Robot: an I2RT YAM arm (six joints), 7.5 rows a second.
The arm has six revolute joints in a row. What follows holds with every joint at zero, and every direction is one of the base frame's. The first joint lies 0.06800 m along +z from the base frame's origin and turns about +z. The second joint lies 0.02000 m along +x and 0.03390 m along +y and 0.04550 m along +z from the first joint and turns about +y. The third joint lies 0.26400 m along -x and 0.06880 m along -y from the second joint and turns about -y. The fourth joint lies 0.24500 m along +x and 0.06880 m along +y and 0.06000 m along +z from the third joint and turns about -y. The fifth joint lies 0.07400 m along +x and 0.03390 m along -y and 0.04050 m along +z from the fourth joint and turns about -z. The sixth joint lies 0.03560 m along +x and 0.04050 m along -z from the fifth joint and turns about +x. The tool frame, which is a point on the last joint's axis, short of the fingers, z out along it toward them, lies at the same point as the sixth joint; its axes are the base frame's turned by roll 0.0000, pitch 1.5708 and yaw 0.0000 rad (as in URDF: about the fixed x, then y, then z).
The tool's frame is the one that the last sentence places.
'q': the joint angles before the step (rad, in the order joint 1, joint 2, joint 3, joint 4, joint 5, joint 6). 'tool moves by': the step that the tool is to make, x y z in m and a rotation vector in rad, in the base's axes. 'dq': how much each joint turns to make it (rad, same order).
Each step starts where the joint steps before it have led.
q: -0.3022, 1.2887, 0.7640, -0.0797, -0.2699, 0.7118
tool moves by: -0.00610, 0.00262, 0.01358, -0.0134, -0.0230, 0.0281
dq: 0.0000, -0.0462, 0.0167, -0.0428, -0.0199, -0.0215
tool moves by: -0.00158, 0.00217, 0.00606, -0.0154, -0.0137, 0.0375
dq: 0.0030, -0.0153, 0.0108, -0.0171, -0.0230, -0.0291
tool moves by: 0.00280, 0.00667, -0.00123, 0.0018, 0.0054, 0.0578
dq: 0.0230, 0.0091, 0.0046, -0.0076, -0.0292, -0.0200
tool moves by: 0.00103, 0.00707, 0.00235, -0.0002, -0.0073, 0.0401
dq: 0.0246, -0.0045, 0.0046, -0.0046, -0.0139, -0.0076
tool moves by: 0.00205, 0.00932, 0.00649, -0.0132, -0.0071, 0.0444
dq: 0.0352, -0.0046, 0.0215, -0.0215, -0.0016, -0.0154
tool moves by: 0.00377, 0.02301, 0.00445, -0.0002, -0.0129, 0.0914
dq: 0.0856, -0.0015, 0.0123, -0.0016, -0.0060, -0.0015
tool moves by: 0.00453, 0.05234, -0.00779, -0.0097, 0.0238, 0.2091
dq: 0.1912, 0.0336, 0.0015, 0.0015, -0.0092, -0.0199
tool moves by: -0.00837, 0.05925, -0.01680, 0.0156, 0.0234, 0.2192
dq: 0.2138, 0.0384, -0.0367, 0.0598, -0.0154, 0.0137
